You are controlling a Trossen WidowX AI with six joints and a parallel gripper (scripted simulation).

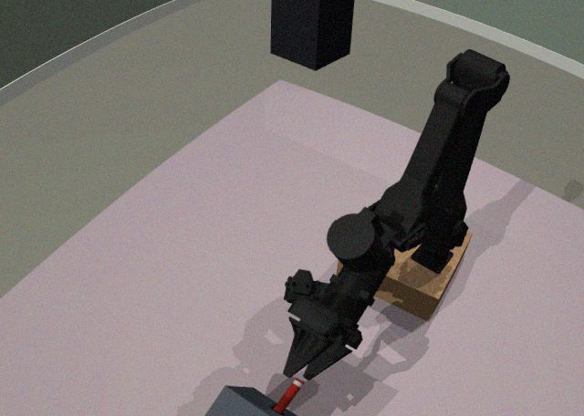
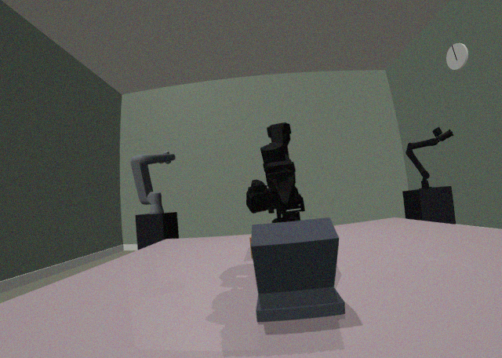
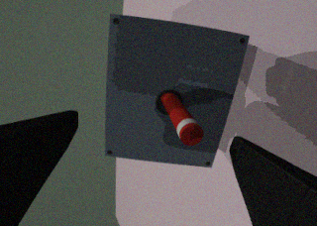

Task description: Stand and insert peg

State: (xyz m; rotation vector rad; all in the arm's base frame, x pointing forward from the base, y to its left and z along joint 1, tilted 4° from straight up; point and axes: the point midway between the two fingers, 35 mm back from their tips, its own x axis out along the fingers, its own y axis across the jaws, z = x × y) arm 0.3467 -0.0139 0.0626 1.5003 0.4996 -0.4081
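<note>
The red peg lies 3 cm below my gripper tip and 1 cm ahead of it. Also, from my gripper tip: sloped panel: 7 cm ahead, 5 cm below, 1 cm to the left.
</note>
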